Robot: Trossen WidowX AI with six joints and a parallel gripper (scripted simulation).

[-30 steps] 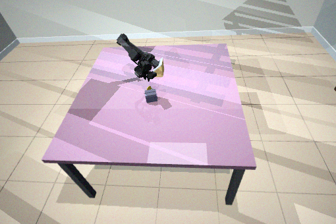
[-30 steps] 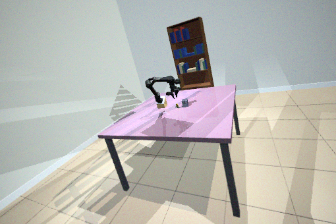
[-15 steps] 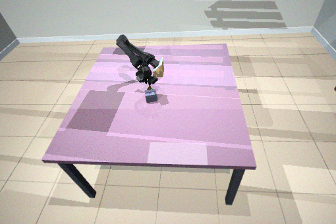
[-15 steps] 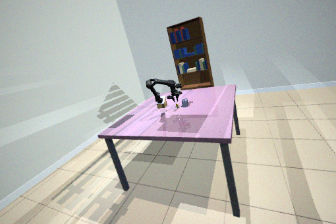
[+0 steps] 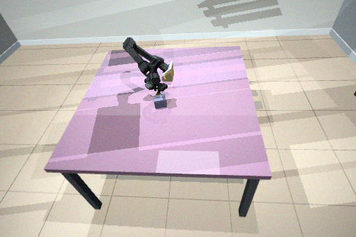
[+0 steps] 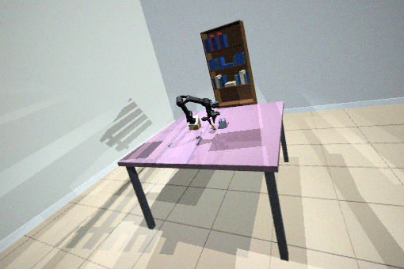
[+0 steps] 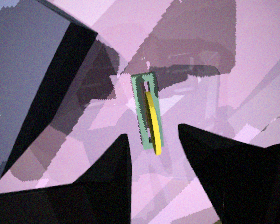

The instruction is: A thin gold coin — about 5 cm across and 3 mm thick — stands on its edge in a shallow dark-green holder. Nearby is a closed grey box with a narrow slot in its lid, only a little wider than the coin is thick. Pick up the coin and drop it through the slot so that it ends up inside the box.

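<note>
Right now the gold coin is 2 cm below my gripper tip.
</note>
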